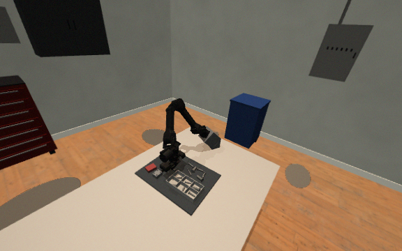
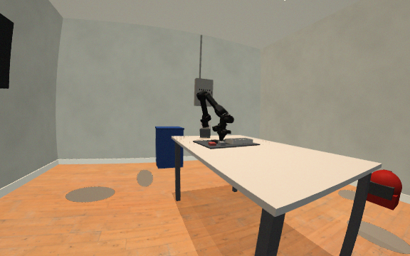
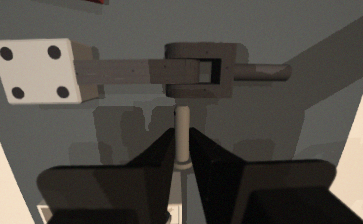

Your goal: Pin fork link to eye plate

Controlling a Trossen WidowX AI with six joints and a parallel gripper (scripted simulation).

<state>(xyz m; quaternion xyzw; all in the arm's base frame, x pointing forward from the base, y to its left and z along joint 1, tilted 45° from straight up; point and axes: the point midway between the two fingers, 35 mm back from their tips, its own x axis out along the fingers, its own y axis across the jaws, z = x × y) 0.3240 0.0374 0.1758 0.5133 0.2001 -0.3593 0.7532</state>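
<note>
My gripper is now 10 mm short of the eye plate, 50 mm to the left of it and 30 mm above it. Round my hand: fork link 20 mm behind, 50 mm to the right, 30 mm below; dark mat 50 mm to the left, 50 mm below; grey block 90 mm ahead, 50 mm to the right, 30 mm below.
</note>
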